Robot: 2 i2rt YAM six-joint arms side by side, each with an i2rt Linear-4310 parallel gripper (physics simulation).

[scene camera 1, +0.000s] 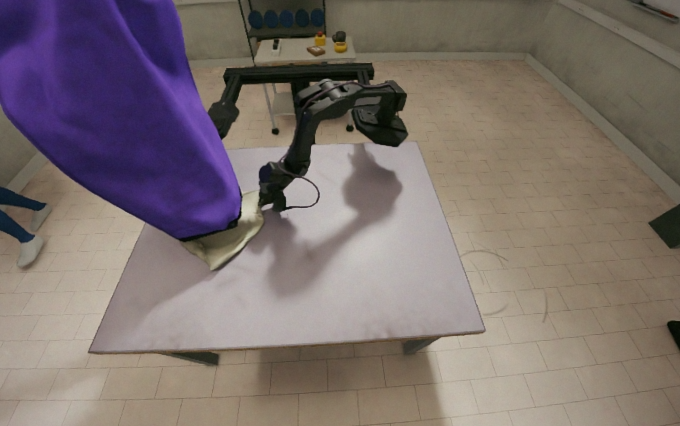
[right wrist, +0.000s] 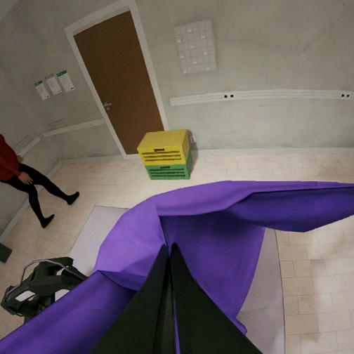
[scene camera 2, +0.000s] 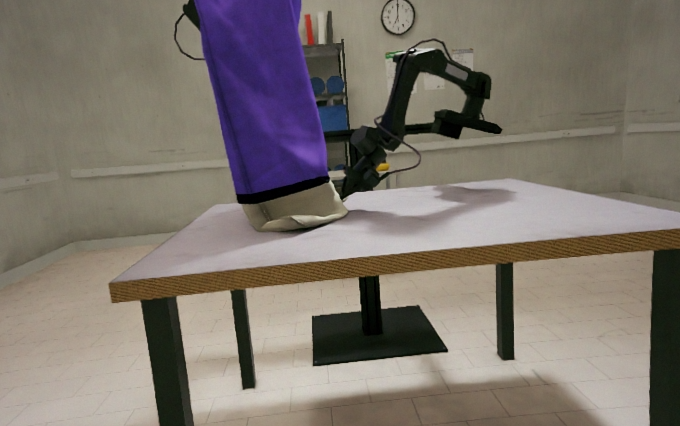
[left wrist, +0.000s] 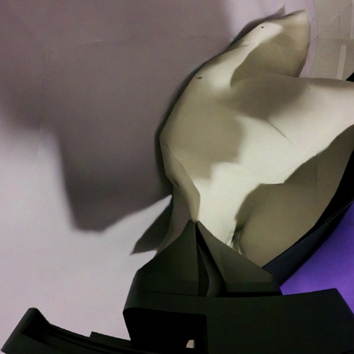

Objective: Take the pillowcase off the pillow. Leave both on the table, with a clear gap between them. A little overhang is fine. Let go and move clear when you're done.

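The purple pillowcase (scene camera 1: 150, 130) (scene camera 2: 270, 110) (right wrist: 210, 255) hangs upright from high up, its black-edged opening low over the table (scene camera 1: 351, 280) (scene camera 2: 200, 250). The cream pillow (scene camera 1: 235, 240) (scene camera 2: 296, 208) (left wrist: 225, 130) sticks out of that opening and its lower end rests on the table; the rest is hidden inside. My left gripper (scene camera 1: 261, 203) (scene camera 2: 343, 196) (left wrist: 192, 226) is shut on the pillow's corner, beside the case's black edge. My right gripper (right wrist: 170, 249) is shut on the pillowcase's closed end, high above the table; it does not show in the scene cameras.
A small cart (scene camera 1: 260, 56) with small items and a shelf rack (scene camera 2: 342, 65) stand behind the robot's frame. In the right wrist view, yellow and green crates (right wrist: 165, 147) stand by a door and a person (right wrist: 32, 185) is at the left. The left arm (scene camera 1: 303, 130) reaches over the table.
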